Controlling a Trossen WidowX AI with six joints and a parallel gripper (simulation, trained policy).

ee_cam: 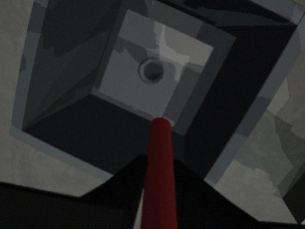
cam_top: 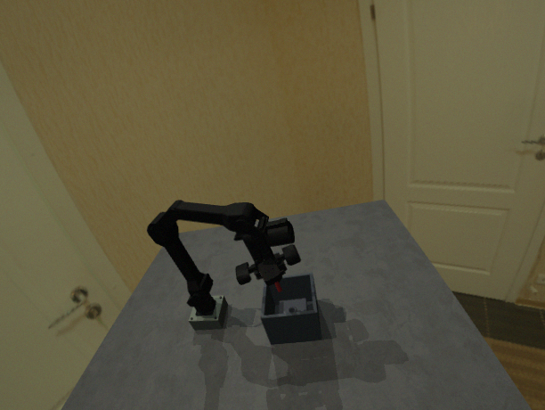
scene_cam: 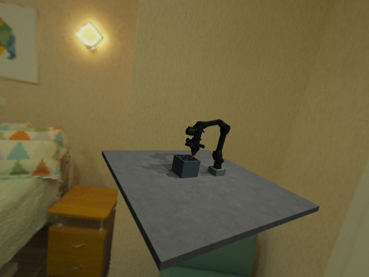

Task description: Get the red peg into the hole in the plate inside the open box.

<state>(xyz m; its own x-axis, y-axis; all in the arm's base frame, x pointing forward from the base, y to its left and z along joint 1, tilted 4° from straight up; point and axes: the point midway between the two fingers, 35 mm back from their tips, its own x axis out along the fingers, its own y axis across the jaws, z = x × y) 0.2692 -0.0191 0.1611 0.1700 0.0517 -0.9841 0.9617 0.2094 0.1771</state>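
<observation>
The plate is 3 cm ahead of my gripper tip, 3 cm to the right of it and 12 cm below it. Round my gripper tip: red peg 1 cm above.
</observation>
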